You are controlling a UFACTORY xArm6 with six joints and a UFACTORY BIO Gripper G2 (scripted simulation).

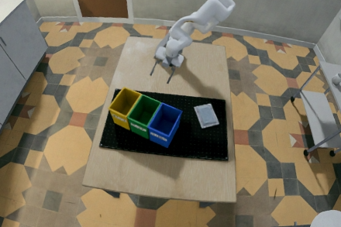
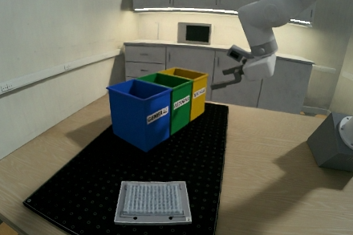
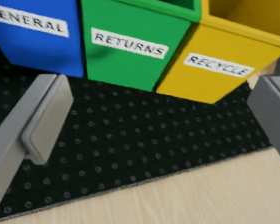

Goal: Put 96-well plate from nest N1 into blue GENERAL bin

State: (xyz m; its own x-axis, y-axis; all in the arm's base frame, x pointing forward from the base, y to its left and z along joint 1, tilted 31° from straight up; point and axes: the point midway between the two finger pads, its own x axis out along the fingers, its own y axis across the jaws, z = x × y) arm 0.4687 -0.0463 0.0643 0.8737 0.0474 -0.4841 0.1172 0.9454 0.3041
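My gripper is now 70 mm short of the clear 96-well plate, 330 mm to the right of it and 210 mm above it. The rest, counted from my hand: green bin (220 mm ahead, 40 mm to the right, 140 mm below); yellow bin (200 mm ahead, 170 mm to the right, 140 mm below); blue general bin (250 mm ahead, 90 mm to the left, 140 mm below).
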